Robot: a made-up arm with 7 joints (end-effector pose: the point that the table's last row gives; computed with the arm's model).
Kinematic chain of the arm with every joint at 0, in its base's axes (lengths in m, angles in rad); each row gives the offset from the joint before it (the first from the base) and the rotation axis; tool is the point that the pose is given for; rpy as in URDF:
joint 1: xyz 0 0 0.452 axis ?
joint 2: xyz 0 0 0 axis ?
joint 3: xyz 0 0 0.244 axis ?
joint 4: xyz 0.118 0 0 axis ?
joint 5: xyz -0.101 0 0.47 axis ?
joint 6: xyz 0 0 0 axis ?
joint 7: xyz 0.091 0 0 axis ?
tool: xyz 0 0 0 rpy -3.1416 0 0
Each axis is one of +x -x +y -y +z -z.
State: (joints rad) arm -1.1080 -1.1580 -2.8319 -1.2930 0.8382 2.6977 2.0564
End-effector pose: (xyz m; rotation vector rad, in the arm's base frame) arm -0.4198 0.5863 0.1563 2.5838 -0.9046 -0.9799
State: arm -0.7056 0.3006 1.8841 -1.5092 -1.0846 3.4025 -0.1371
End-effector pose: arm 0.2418 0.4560 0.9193 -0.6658 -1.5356 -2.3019
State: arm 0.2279 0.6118 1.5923 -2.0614 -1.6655 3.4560 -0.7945
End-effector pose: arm -0.1364 0.5324 0.6046 0.9899 -1.9176 -1.6633
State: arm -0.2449 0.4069 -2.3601 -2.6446 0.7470 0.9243 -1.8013
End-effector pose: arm -0.4069 -0.2379 0.3751 -1.6808 1.0721 -1.5045
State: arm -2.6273 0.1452 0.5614 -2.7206 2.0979 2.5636 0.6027
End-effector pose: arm -0.2130 -0.2933 0.1969 1.6790 1.6739 -0.4775
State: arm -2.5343 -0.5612 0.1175 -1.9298 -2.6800 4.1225 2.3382
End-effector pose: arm -0.2325 -0.2612 0.8519 1.5204 -1.7370 0.4534
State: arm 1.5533 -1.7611 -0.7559 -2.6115 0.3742 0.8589 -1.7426
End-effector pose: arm 0.2813 0.1274 0.8112 0.5995 -2.0421 -0.2053
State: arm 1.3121 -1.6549 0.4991 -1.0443 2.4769 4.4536 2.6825
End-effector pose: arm -0.3132 -0.4718 0.7721 -0.5917 -0.5056 -2.7796
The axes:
joint 1: +z
joint 2: +y
joint 3: +z
joint 4: -y
joint 5: +z
joint 6: -y
joint 7: -z

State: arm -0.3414 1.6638 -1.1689 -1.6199 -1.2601 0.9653 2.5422
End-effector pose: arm 0.0530 -0.6901 0.2096 -0.2701 0.0090 0.4435
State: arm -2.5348 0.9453 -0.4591 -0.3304 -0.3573 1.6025 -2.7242
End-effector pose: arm -0.6760 -0.3615 0.7782 -2.4885 0.0975 0.8177
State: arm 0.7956 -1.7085 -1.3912 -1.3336 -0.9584 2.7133 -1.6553
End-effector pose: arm 0.0283 -0.7645 0.5504 1.8700 0.1199 1.1109
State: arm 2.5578 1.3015 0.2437 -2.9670 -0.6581 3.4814 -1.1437
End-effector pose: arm -0.0225 -0.1505 0.0843 1.6451 -2.2341 1.4223
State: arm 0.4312 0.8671 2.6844 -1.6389 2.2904 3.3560 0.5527
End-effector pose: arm -0.2368 0.2343 0.9852 -1.5394 0.3757 2.6478
